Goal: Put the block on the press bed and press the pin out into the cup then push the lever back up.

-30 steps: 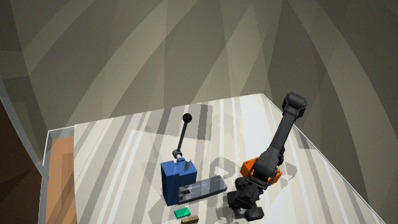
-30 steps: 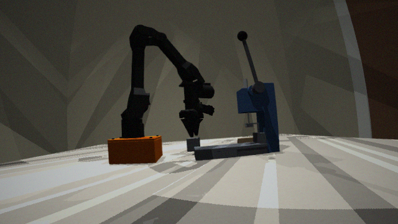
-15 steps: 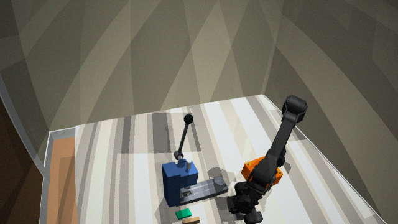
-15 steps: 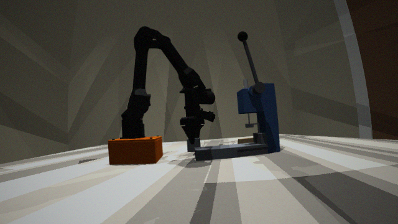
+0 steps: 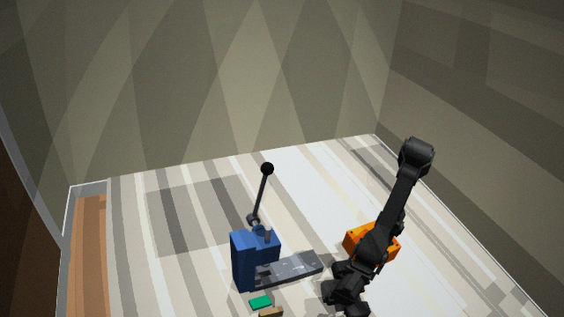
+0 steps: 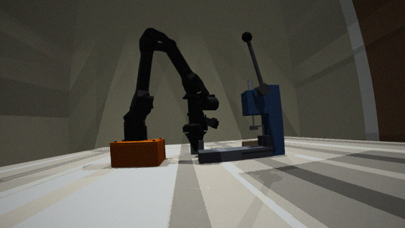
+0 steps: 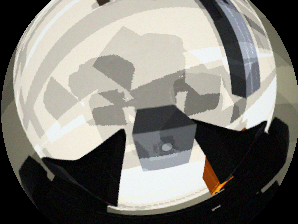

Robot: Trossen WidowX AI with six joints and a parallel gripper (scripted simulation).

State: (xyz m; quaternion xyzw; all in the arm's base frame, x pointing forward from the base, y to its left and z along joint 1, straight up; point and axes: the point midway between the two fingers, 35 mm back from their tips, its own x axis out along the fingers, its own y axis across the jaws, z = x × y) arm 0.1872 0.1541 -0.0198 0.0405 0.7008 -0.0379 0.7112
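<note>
Right now the punch is 190 mm ahead of my gripper tip, 150 mm to the right of it and 140 mm above it. Also, from my gripper tip: round pin: 20 mm above; green tile: 220 mm ahead, 60 mm to the right, 10 mm below; tan piece: 200 mm ahead, 10 mm to the right.
</note>
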